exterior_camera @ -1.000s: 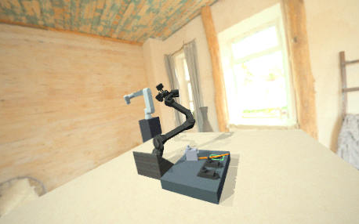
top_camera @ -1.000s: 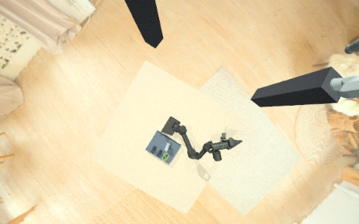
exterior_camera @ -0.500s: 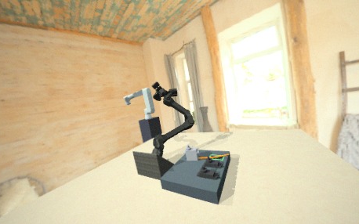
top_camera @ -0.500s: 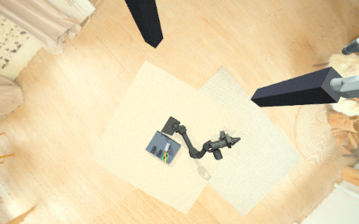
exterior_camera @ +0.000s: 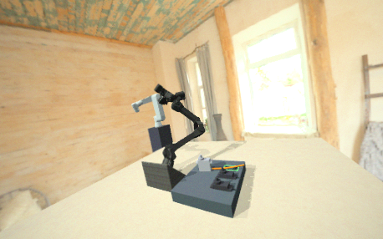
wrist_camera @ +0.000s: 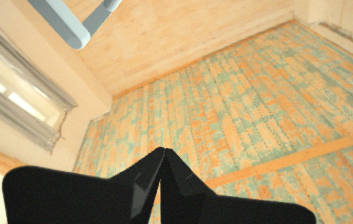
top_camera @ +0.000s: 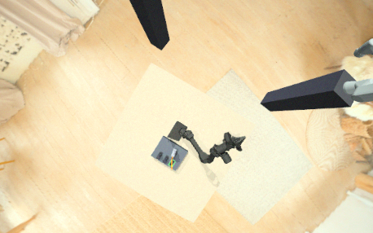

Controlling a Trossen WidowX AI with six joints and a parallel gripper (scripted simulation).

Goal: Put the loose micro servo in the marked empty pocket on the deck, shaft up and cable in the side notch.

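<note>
Now: gripper tip 520 mm above the robot deck, 480 mm short of it and 300 mm to the left of it.
</note>
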